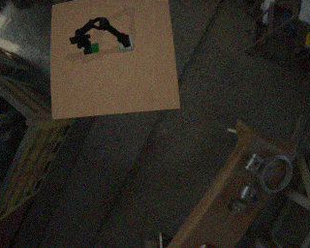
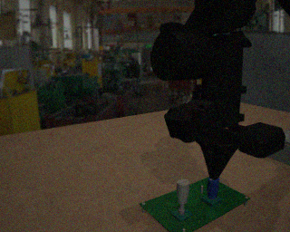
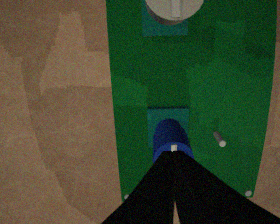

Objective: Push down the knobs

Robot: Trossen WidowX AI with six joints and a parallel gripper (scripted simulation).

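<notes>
Now: the blue knob 1 cm below my gripper tip. Also, from my gripper tip: grey knob 6 cm ahead, 1 cm to the right.
</notes>
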